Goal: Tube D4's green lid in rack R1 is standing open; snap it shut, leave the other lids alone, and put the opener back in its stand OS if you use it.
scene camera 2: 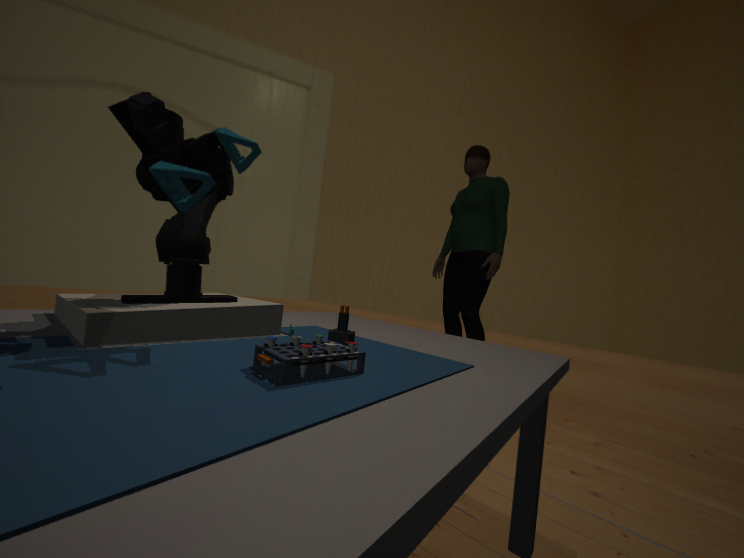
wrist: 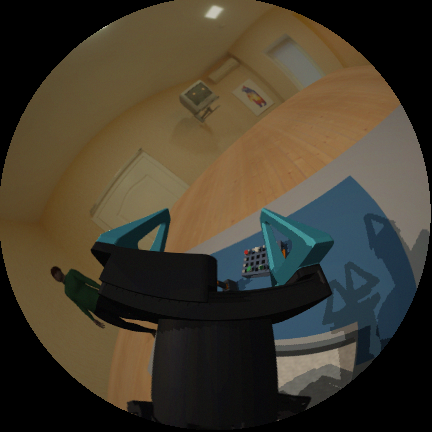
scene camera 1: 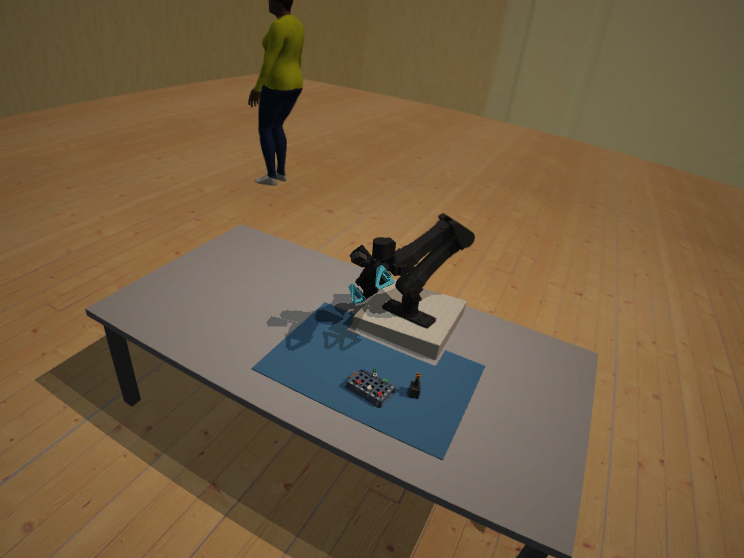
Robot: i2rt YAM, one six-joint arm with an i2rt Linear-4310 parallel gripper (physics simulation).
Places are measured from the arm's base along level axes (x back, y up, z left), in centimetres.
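Pixels of known places: gripper, fingertip midpoint: [scene camera 2: 237, 162] [wrist: 214, 212] [scene camera 1: 364, 295]; arm's base at its link origin: [scene camera 2: 183, 301] [scene camera 1: 408, 314].
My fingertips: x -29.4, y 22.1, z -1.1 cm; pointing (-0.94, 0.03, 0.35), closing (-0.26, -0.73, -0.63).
Note:
For each thing: its top centre in the pictures, then the offset to it from my fingertips. "spot": a spot on its surface instead. Level surfaces: height alone.
- Rack R1 at its top centre: [scene camera 2: 312, 328] [wrist: 255, 254] [scene camera 1: 371, 376] dx -6.6, dy -21.5, dz +10.5 cm
- opener at its top centre: [scene camera 2: 345, 306] [scene camera 1: 418, 374] dx +1.4, dy -18.8, dz +21.9 cm
- blue mat at its surface level: dy -27.3 cm
- grey table at its surface level: dy -27.6 cm
- orange piece at a spot on its surface: [scene camera 2: 265, 359] spot: dx -7.6, dy -25.1, dz +3.8 cm
Rack R1 [scene camera 1: 362, 393] [scene camera 2: 282, 371] [wrist: 256, 274] is a dark grey tube rack on the blue mat, holding several small tubes with coloured lids. A green lid [scene camera 1: 374, 370] [scene camera 2: 291, 329] stands upright on a tube at the rack's arm-side row. Another green lid [scene camera 1: 385, 380] [scene camera 2: 319, 338] sits low beside it. Labels are too small to read. The opener [scene camera 1: 417, 376] [scene camera 2: 343, 318] stands upright in its black stand OS [scene camera 1: 414, 389] [scene camera 2: 341, 336] [wrist: 230, 285], beside the rack. My gripper [scene camera 1: 369, 287] [scene camera 2: 212, 191] [wrist: 214, 212] is open and empty, high above the arm's base side, away from rack and opener.
The blue mat [scene camera 1: 306, 366] [scene camera 2: 180, 414] lies on the grey table [scene camera 1: 198, 300] [scene camera 2: 384, 456]. The arm stands on a pale block [scene camera 1: 396, 336] [scene camera 2: 180, 324] behind the mat. An orange piece [scene camera 2: 265, 359] is on the rack's end. People stand beyond the table.

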